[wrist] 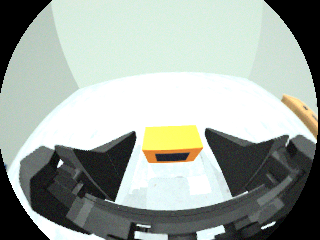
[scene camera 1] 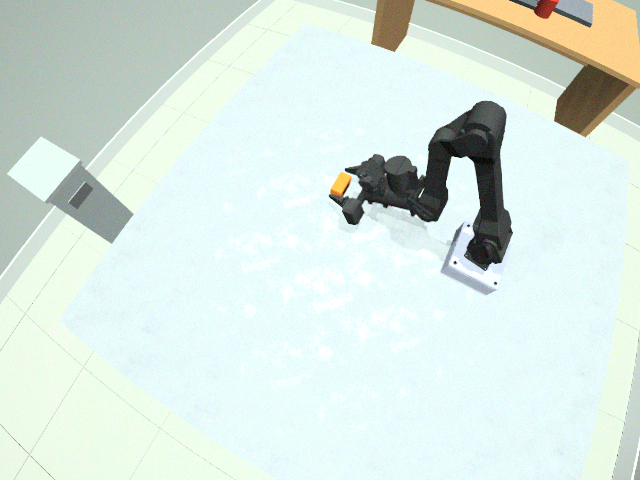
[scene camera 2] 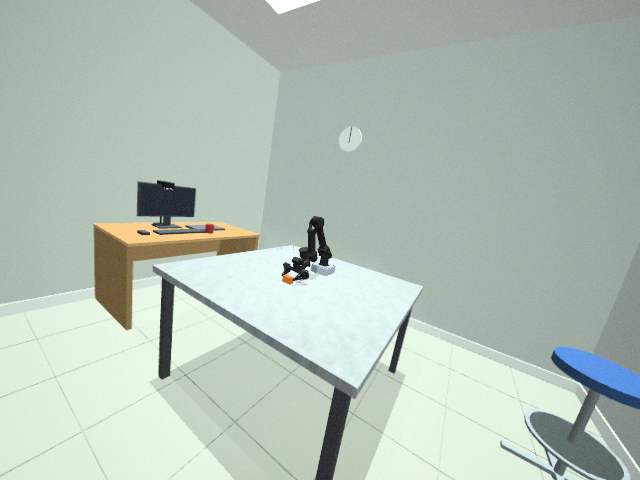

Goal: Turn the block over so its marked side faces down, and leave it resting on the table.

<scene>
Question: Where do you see an orange block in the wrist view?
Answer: At 181,144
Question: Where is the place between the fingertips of the gripper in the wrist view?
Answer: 170,133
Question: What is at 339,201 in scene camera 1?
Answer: The gripper.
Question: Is the gripper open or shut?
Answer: Open.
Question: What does the gripper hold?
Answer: Nothing.
</scene>
